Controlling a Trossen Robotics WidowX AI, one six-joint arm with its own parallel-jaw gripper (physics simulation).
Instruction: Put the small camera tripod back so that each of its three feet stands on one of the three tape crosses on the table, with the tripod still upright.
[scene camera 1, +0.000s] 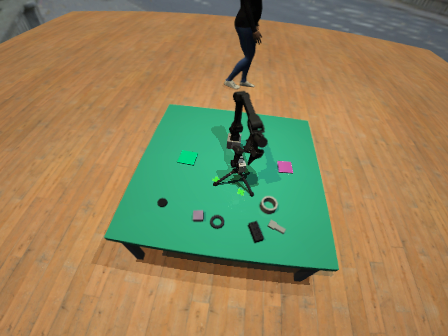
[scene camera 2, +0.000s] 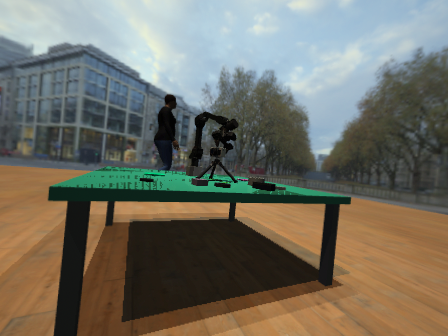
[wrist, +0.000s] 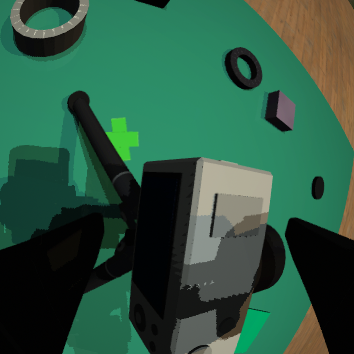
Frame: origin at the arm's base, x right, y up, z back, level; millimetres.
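Seen in the pictures: gripper, fingertip midpoint: (scene camera 1: 242, 164) (scene camera 2: 221, 150) (wrist: 199, 226); arm's base, origin of the base link: (scene camera 1: 235, 137) (scene camera 2: 194, 166).
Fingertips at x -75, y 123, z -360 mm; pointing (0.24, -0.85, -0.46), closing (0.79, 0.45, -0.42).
Observation:
Offsets run from my fingertips to a thing's middle. "spot": to the spot under its first point. Level surfaces: height alone.
The black tripod {spot: dx +6, dy -78, dz -8 mm} (scene camera 1: 239, 173) (scene camera 2: 215, 164) stands upright with a pale camera (scene camera 1: 242, 163) (wrist: 225, 250) on top. In scene camera 1, its left foot is at the near edge of a green tape cross {dx +149, dy -197, dz +5 mm} (scene camera 1: 216, 178); its front right foot is to the right of another cross {dx -22, dy -197, dz -61 mm} (scene camera 1: 241, 191) (wrist: 123, 140), off it. The third foot and third cross cannot be made out. My gripper (wrist: 199, 226) is open; its fingers stand on either side of the camera in the wrist view, with gaps visible. The left finger hides part of a tripod leg.
On the table {dy -198 mm} (scene camera 1: 150, 225) are a grey ring {dx -200, dy -174, dz -139 mm} (scene camera 1: 269, 211) (wrist: 47, 46), a black ring {dx +90, dy -190, dz -295 mm} (scene camera 1: 217, 227) (wrist: 231, 71), a mauve block {dx +204, dy -184, dz -283 mm} (scene camera 1: 198, 215) (wrist: 283, 111), a black disc {dx +440, dy -192, dz -234 mm} (scene camera 1: 162, 202) (wrist: 317, 187), a black block {dx -134, dy -180, dz -322 mm} (scene camera 1: 255, 232), a grey piece {dx -256, dy -190, dz -269 mm} (scene camera 1: 276, 227), a green square {spot: dx +387, dy -188, dz +152 mm} (scene camera 1: 187, 157) and a magenta square {spot: dx -317, dy -188, dz +202 mm} (scene camera 1: 285, 167).

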